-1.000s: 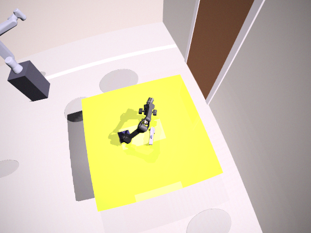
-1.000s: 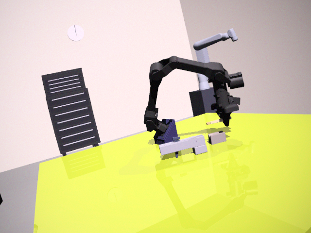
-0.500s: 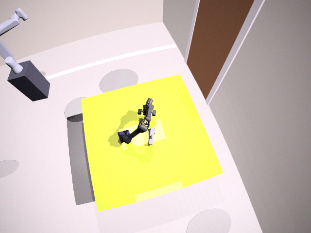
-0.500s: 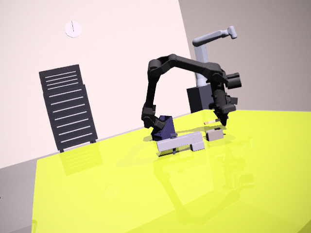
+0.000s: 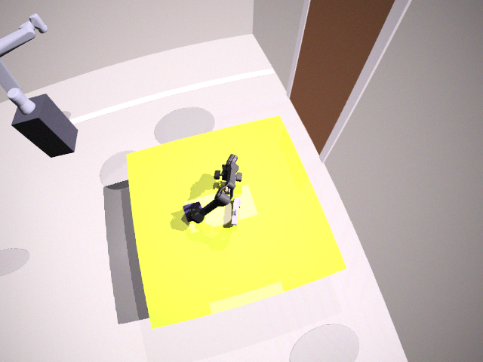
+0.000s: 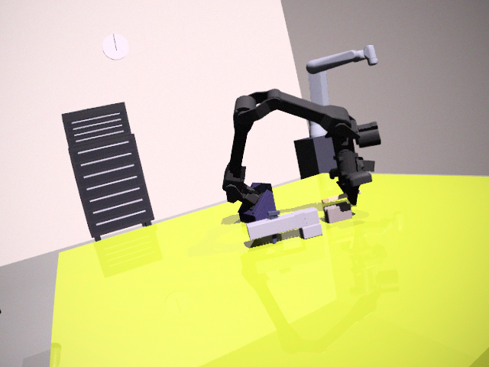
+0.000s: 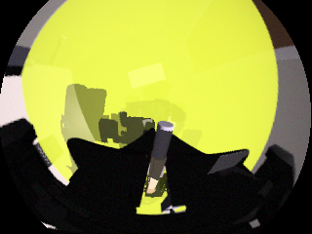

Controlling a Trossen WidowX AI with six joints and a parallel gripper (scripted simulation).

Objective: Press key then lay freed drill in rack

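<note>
My gripper tip is 50 mm to the left of the dark rack, 20 mm past it and 10 mm above it. From my gripper tip the other things lie so: pale grey block (230 mm to the right, 10 mm ahead, 10 mm above); then dark key (250 mm to the right, 20 mm above).
</note>
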